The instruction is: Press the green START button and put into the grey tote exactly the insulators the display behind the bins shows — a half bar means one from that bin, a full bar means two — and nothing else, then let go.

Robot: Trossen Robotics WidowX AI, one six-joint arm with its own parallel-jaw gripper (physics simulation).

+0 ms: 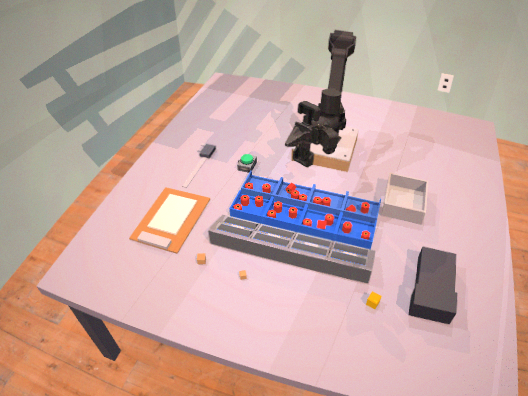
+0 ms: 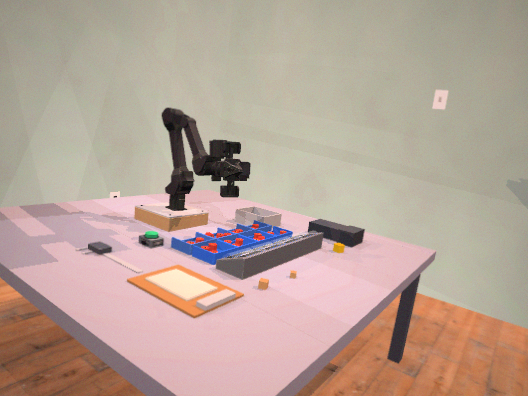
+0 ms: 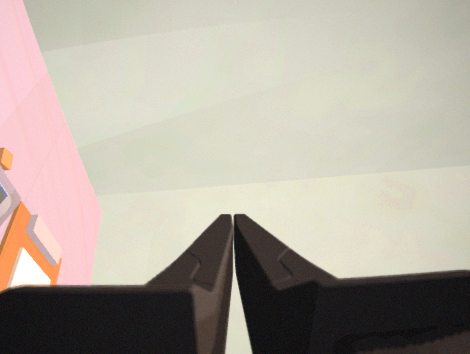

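Note:
The green START button [image 1: 246,159] [image 2: 151,234] sits on a dark base left of the robot's base. A blue bin tray [image 1: 357,239] [image 2: 204,256] holds many red insulators, such as one upright insulator [image 1: 347,227] at the right; a few lie tipped. The long dark grey display [image 1: 290,256] [image 2: 280,257] stands along the bins' far side from the robot; its bars cannot be read. The grey tote [image 1: 402,214] [image 2: 249,219] stands right of the bins, and its visible inside is empty. My gripper [image 1: 289,144] [image 2: 241,170] [image 3: 232,225] is shut and empty, raised above the table between button and tote.
An orange clipboard [image 1: 192,221] [image 2: 141,281] [image 3: 18,220] lies left of the display. Two small orange blocks [image 1: 201,258] [image 2: 293,274] and a yellow block [image 1: 373,300] [image 2: 338,247] lie beyond it. A black box [image 1: 434,285] [image 2: 336,232] stands at the right. A dark-headed tool [image 1: 207,150] [image 2: 99,247] lies left of the button.

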